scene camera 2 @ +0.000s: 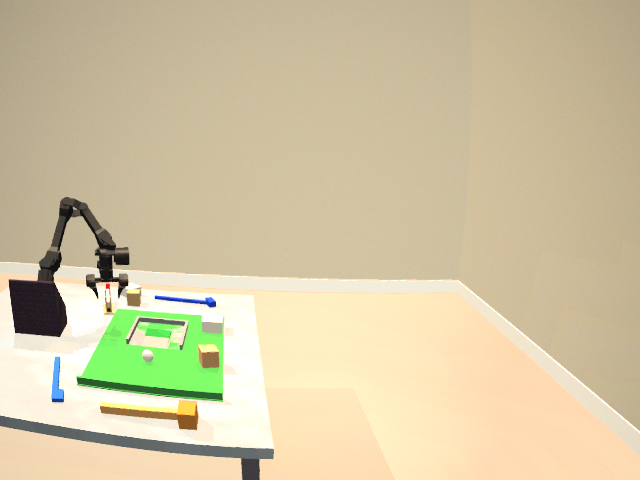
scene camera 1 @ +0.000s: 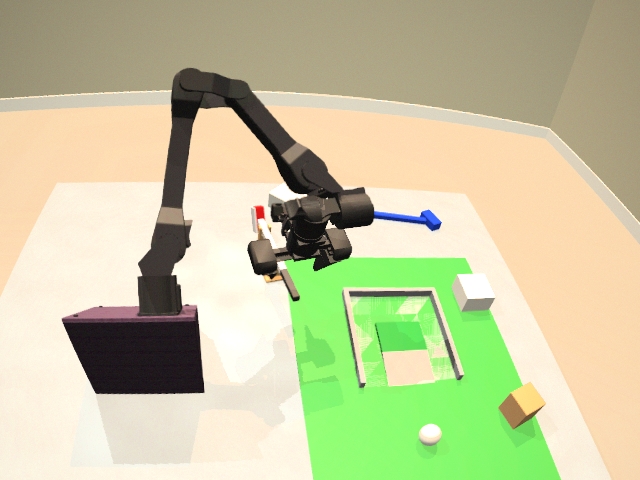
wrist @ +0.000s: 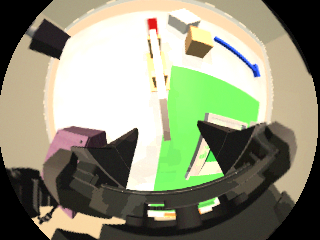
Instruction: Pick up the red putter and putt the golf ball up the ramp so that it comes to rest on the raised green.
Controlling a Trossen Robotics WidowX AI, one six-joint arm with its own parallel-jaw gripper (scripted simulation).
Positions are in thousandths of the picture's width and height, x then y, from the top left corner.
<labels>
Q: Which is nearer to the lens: the white block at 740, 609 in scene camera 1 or the tan cube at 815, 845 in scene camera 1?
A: The tan cube.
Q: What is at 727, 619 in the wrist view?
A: My gripper.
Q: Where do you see a mat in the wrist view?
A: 598, 390
</labels>
